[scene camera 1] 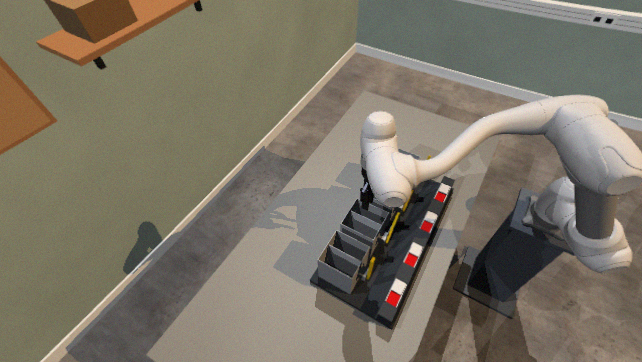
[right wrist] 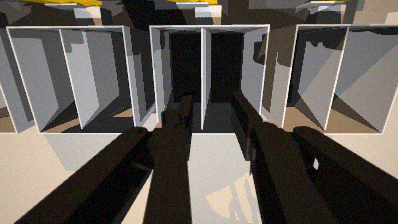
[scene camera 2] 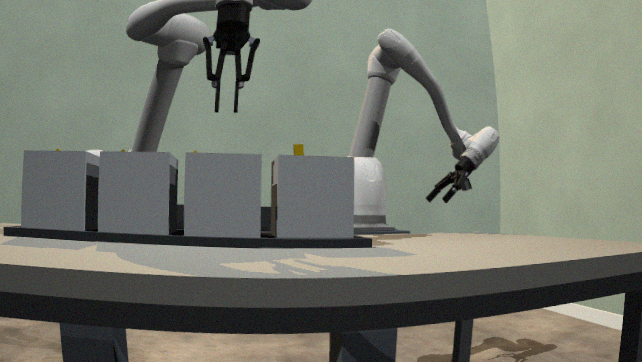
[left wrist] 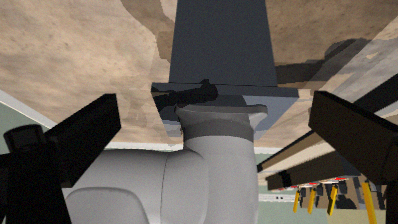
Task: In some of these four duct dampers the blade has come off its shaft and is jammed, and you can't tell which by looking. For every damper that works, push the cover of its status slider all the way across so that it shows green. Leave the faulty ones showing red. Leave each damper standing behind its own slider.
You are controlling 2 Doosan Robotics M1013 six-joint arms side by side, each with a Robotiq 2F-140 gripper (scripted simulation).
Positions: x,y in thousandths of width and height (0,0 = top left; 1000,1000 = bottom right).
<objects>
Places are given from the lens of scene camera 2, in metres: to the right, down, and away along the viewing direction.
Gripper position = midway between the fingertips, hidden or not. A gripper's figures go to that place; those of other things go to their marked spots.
my left gripper (scene camera 2: 678,554): 0.47, 0.08, 1.81
my right gripper (scene camera 2: 353,308): -0.20, -0.15, 0.95
damper (scene camera 2: 93,521): -0.54, 0.01, 0.79
damper (scene camera 2: 347,535): -0.19, 0.02, 0.86
damper (scene camera 2: 214,532): -0.36, 0.02, 0.83
</objects>
